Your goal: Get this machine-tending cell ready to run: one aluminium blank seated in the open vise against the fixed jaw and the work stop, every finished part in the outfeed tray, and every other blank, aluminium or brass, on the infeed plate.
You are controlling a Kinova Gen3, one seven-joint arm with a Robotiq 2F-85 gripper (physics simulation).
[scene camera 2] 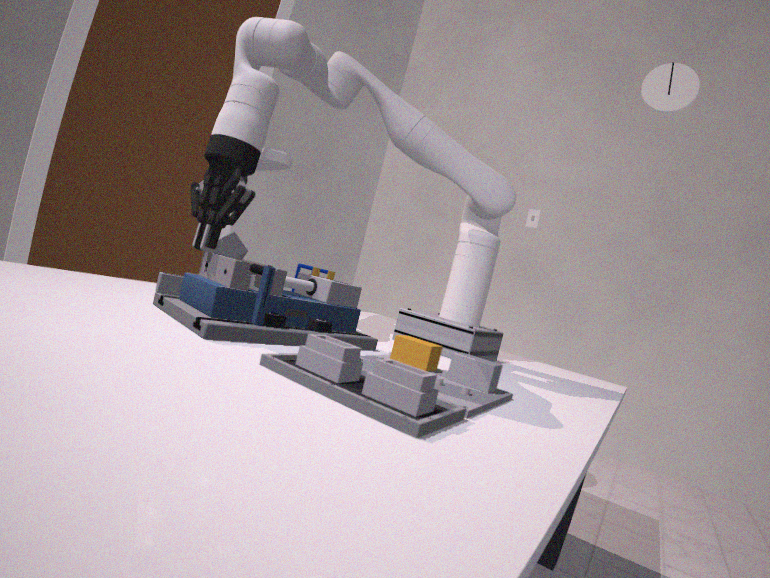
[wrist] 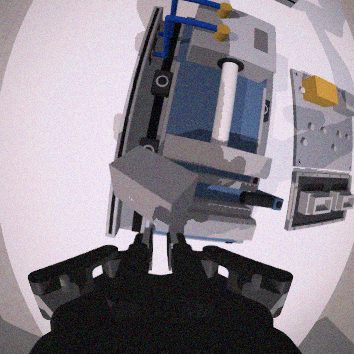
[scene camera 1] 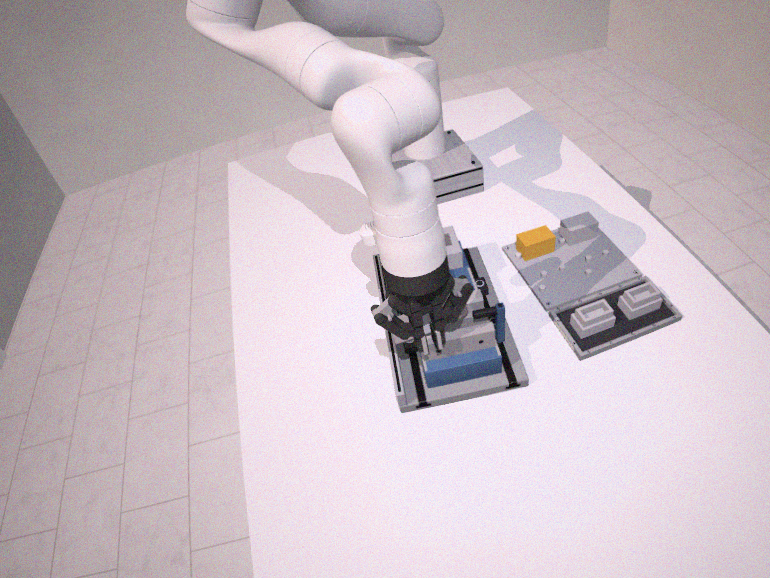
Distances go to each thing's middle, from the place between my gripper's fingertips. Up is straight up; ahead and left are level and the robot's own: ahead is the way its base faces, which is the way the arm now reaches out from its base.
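Labels:
My hand's 310 mm to the right of the outfeed tray (scene camera 2: 349, 394), 90 mm above it and 40 mm past it. There's a brass blank (scene camera 2: 421, 354) too, and that's 240 mm to the left of my hand, 220 mm behind it and 70 mm below it. The infeed plate (scene camera 1: 562, 288), measured from my hand again, sits 290 mm to the left, 90 mm below and 180 mm behind.

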